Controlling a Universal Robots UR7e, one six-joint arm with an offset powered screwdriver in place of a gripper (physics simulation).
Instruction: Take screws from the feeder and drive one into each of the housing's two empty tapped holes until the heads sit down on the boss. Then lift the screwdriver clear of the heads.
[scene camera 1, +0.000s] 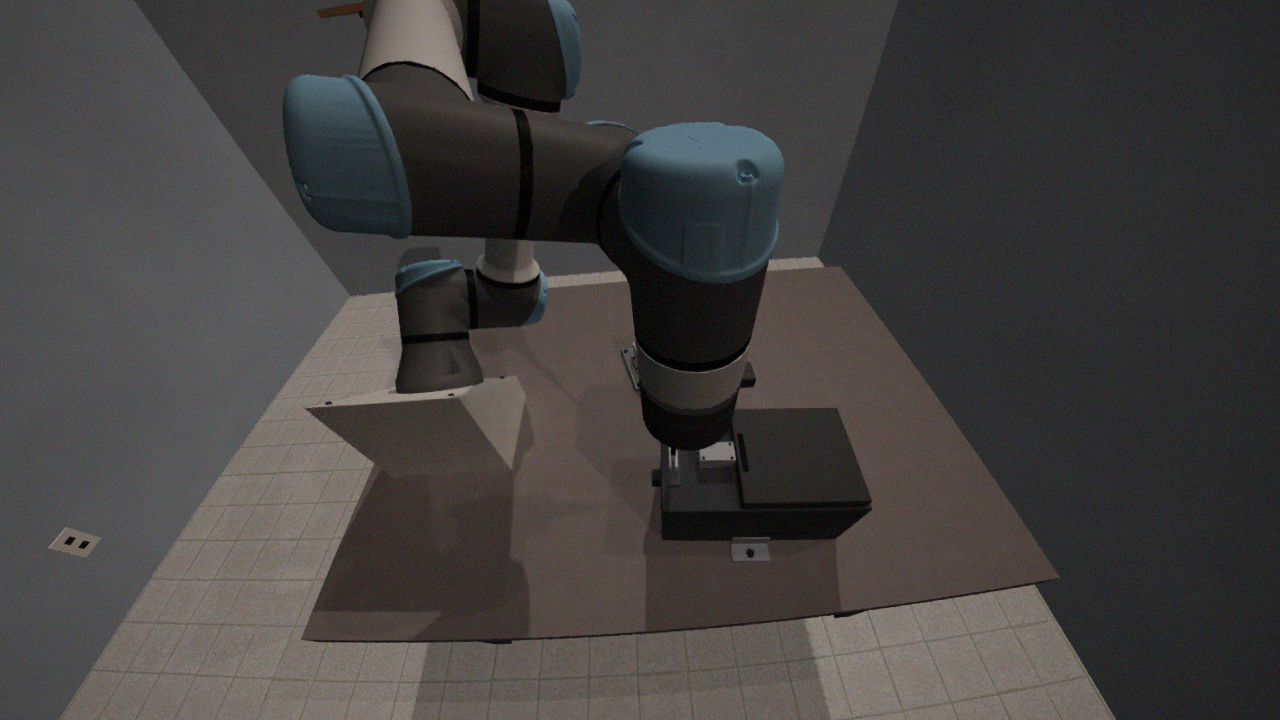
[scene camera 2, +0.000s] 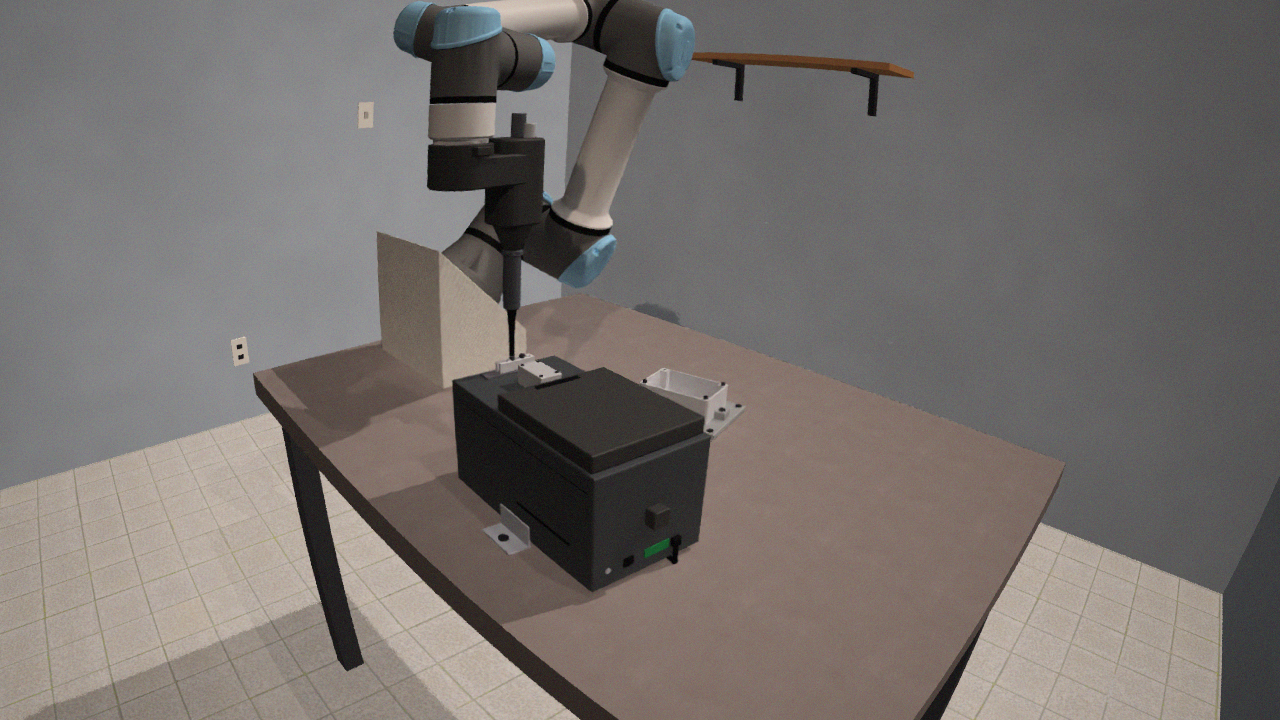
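Observation:
My screwdriver points straight down, with its thin black bit tip at the small light pickup rail on the feeder's far end. Whether a screw is on the bit is too small to tell. The feeder is a black box with a raised dark lid. The light housing stands behind the feeder as an open box on a flat plate, with dark spots at its corners; I cannot tell screw heads from empty holes. In scene camera 1 the wrist hides most of the housing and the screwdriver, and a plate edge shows.
A beige wedge-shaped pedestal carries the arm's base on the table. A small metal bracket sits at the feeder's side. A wooden shelf hangs on the wall.

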